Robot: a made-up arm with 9 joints. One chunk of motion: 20 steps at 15 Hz.
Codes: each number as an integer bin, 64 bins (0 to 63) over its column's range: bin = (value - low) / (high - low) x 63, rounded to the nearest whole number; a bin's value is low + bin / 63 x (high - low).
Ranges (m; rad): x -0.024..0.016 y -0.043..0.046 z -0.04..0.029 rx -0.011..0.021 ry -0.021..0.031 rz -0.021..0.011
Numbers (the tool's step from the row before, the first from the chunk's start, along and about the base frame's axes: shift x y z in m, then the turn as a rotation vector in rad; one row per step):
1: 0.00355 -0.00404 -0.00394 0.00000 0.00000 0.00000
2: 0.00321 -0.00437 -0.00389 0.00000 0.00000 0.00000
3: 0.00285 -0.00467 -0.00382 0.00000 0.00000 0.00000
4: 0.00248 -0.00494 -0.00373 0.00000 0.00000 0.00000
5: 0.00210 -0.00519 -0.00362 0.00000 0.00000 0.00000
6: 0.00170 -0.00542 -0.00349 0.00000 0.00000 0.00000
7: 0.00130 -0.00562 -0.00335 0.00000 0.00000 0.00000
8: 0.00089 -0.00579 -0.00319 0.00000 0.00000 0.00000
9: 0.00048 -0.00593 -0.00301 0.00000 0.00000 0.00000
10: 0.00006 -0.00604 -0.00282 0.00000 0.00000 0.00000
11: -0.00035 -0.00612 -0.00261 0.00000 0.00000 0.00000
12: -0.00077 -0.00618 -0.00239 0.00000 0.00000 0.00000
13: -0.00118 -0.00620 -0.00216 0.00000 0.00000 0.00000
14: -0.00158 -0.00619 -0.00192 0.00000 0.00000 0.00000
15: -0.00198 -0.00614 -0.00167 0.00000 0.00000 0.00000
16: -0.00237 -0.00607 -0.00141 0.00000 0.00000 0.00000
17: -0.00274 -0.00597 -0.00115 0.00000 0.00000 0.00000
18: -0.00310 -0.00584 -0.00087 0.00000 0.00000 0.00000
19: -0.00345 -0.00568 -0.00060 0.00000 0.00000 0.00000
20: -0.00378 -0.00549 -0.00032 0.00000 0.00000 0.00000
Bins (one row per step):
1: 43 28 33 22 25 41
2: 43 27 33 22 25 41
3: 42 27 33 22 25 41
4: 42 27 33 22 25 41
5: 41 27 33 22 25 41
6: 40 27 33 22 25 41
7: 40 26 33 22 25 41
8: 39 26 34 22 25 41
9: 39 26 34 22 25 41
10: 38 26 34 22 25 41
11: 37 26 34 22 25 41
12: 37 26 34 22 25 41
13: 36 26 35 22 25 41
14: 35 26 35 22 25 41
15: 35 26 35 22 25 41
16: 34 26 35 22 25 41
17: 33 26 35 22 25 41
18: 33 26 36 22 25 41
19: 32 26 36 22 25 41
20: 32 27 36 22 25 41

